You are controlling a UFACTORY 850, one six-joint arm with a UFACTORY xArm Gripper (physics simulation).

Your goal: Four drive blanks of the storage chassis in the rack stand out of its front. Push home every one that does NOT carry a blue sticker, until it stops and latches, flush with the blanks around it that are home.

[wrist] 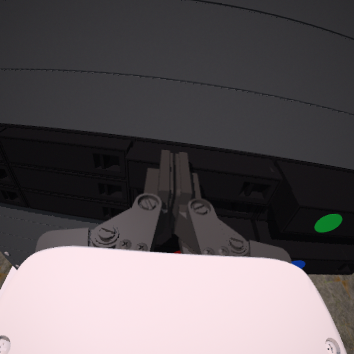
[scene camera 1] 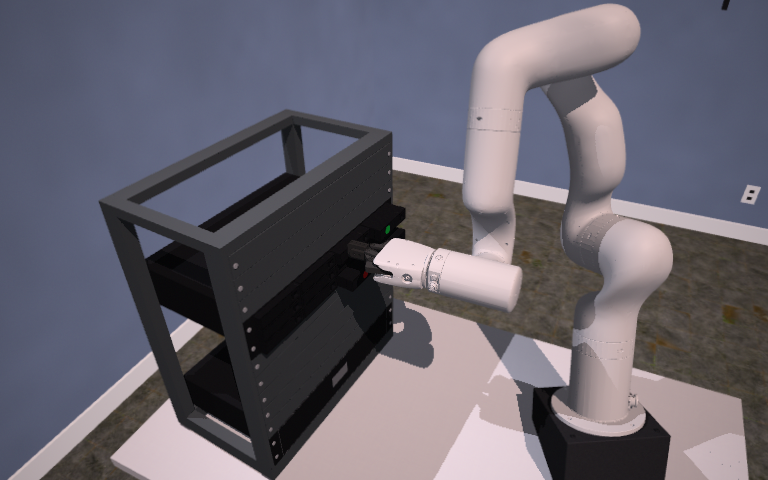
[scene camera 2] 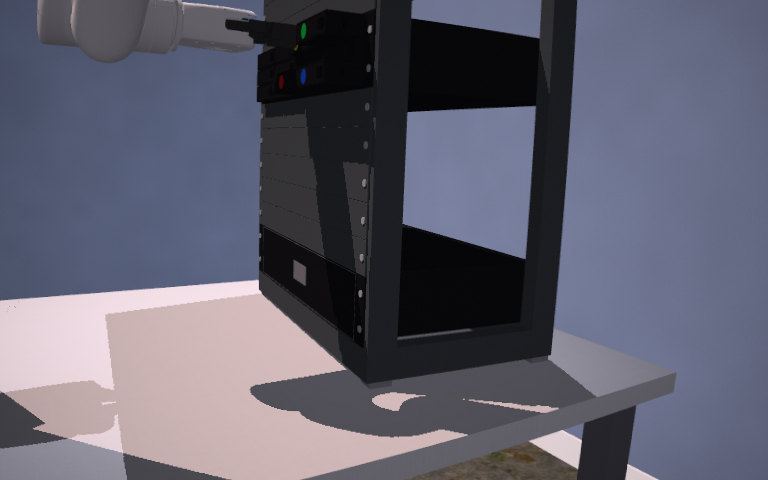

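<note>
My gripper (scene camera 1: 352, 249) (scene camera 2: 294, 35) (wrist: 170, 168) is shut and empty, its tips at the yellow-stickered blank (scene camera 2: 295, 48) (wrist: 220, 180). They cover its sticker in the wrist view. This blank stands out much less than the green-stickered blank (scene camera 1: 387, 229) (scene camera 2: 303, 31) (wrist: 328, 223) to its right; I cannot tell whether it is flush with the blanks (wrist: 50, 155) on its left. Below, the red-stickered blank (scene camera 1: 348, 277) (scene camera 2: 280, 82) and the blue-stickered blank (scene camera 2: 303, 76) (wrist: 298, 264) stand out. The hand hides most of the red one in the wrist view.
The rack (scene camera 1: 218, 240) (scene camera 2: 390, 226) stands on a pale table (scene camera 1: 419, 396) (scene camera 2: 186, 350). Grey filler panels (scene camera 1: 305, 209) (wrist: 175, 105) lie above and below the chassis. The green-stickered blank juts out close to the right of the fingers.
</note>
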